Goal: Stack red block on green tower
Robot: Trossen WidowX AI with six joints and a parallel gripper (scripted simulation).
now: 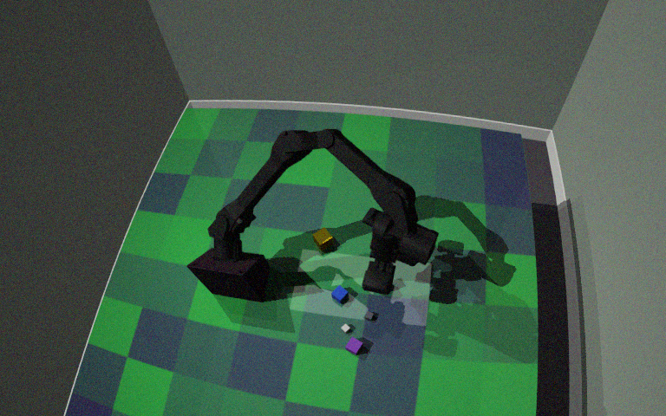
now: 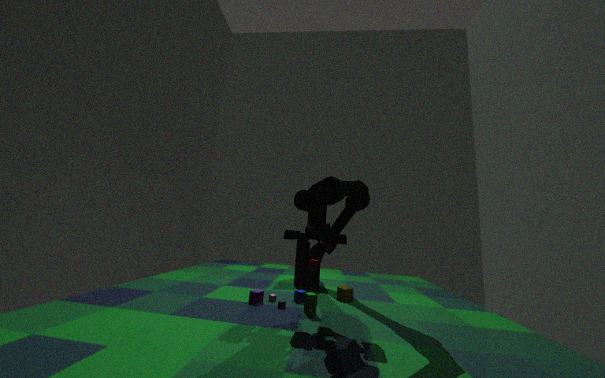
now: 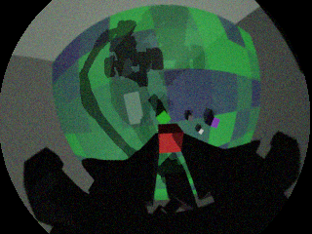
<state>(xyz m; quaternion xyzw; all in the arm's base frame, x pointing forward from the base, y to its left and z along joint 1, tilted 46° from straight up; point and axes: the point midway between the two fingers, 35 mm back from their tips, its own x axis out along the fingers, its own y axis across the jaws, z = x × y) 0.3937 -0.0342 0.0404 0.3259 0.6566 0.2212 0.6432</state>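
My gripper tip is now 12 cm above the small dark block, 9 cm to the left of it and 3 cm past it. From my gripper tip the other things lie so: red block 1 cm above; blue block 11 cm below, 11 cm behind, 4 cm to the right; small white block 13 cm to the right, 12 cm below, 8 cm behind.
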